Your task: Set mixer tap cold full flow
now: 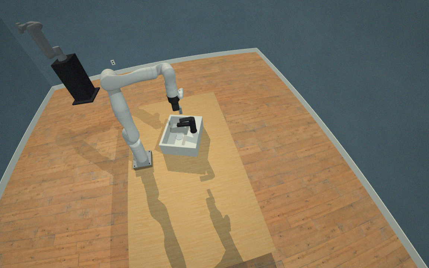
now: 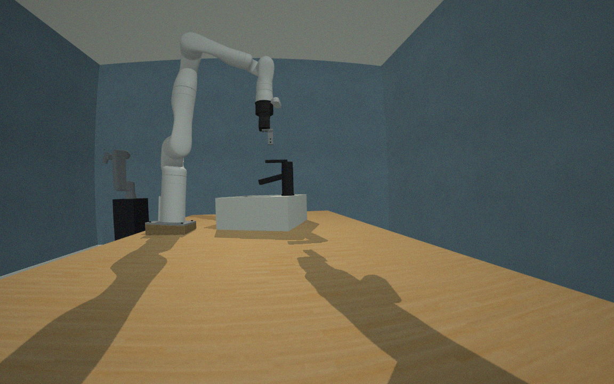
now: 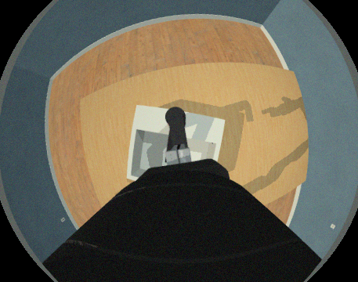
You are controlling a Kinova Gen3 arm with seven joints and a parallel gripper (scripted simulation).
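Now: hand 2 cm short of the lever and 9 cm above it. Round my hand: white basin: 5 cm behind, 4 cm to the left, 32 cm below.
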